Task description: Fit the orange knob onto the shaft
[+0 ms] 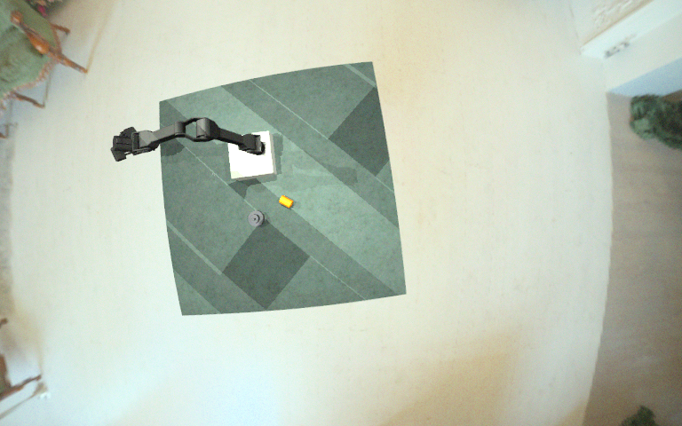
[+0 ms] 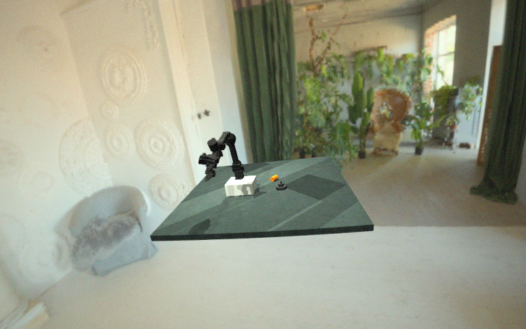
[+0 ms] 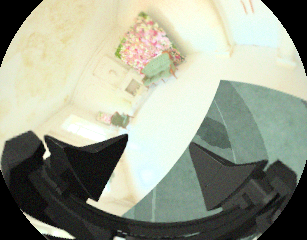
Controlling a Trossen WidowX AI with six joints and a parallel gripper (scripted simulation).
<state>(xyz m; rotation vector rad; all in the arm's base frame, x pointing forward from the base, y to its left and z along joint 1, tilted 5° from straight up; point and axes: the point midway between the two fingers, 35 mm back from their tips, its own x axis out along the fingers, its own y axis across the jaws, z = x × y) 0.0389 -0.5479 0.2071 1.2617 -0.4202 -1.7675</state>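
My gripper tip is 690 mm to the right of the orange knob, 290 mm above it and 220 mm short of it. The rest, counted from my gripper tip: round pedestal: 530 mm to the left, 310 mm ahead, 280 mm below.
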